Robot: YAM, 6 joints.
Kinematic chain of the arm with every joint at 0, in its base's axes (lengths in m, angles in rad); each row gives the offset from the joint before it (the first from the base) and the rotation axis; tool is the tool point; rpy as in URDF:
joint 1: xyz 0 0 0.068 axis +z
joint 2: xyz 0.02 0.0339 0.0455 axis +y
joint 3: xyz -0.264 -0.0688 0 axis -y
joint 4: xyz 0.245 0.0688 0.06 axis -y
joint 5: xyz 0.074 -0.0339 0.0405 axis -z
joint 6: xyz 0.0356 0 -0.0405 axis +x
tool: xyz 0 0 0 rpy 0 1.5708 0
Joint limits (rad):
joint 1: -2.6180..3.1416
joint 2: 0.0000..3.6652
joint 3: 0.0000..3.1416
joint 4: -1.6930..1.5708
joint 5: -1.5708..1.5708
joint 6: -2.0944..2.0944
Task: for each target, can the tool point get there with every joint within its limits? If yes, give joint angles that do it. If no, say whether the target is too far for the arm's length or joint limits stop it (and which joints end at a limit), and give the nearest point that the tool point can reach.
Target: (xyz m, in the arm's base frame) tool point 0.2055 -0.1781 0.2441
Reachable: yes | joints -0.8199 1.2898 0.6366 0.4221 -0.9357 0.5758
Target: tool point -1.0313 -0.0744 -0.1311
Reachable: no: too far | nearest point -0.6278 -0.0058 -0.0335 | short by 0.421 m
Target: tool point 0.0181 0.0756 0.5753
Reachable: yes | joints -1.5754 0.6316 1.3420 1.1430 -0.5232 -1.6912
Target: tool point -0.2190 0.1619 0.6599
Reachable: yes | joints 2.4036 1.8062 2.4822 0.5148 -0.8872 -0.9364
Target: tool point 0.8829 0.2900 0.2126
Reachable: no: too far | nearest point 0.6101 0.2004 0.1813 | short by 0.289 m
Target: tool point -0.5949 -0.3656 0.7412
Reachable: no: too far | nearest point -0.4084 -0.2510 0.5386 | short by 0.298 m
